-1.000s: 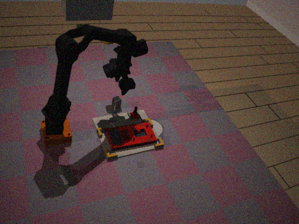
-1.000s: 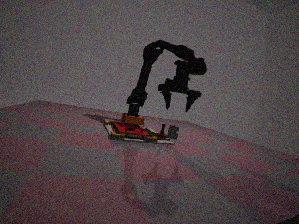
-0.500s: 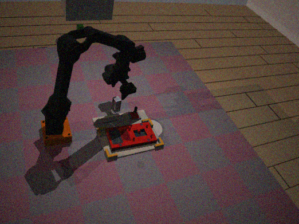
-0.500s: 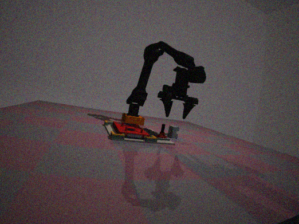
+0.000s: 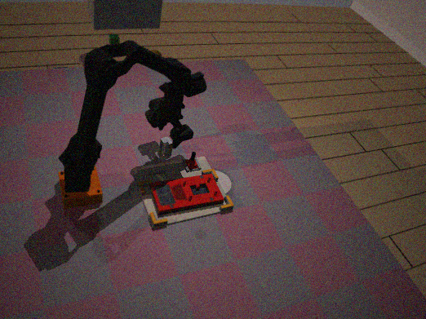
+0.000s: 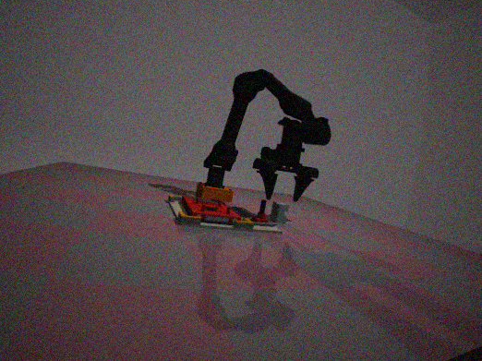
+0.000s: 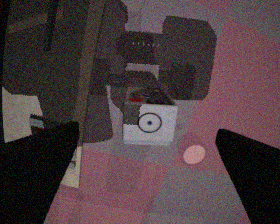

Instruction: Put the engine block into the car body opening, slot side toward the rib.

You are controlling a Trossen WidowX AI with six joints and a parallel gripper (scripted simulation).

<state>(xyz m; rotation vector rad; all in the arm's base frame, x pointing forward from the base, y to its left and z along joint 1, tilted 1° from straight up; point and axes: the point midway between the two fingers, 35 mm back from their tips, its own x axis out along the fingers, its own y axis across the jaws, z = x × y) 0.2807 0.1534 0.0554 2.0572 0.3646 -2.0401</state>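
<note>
The grey ribbed engine block is 1 cm to the left of my gripper tip and 3 cm below it. From my gripper tip the other things lie so: black upright stick: 8 cm ahead, 7 cm to the right, 2 cm below.
</note>
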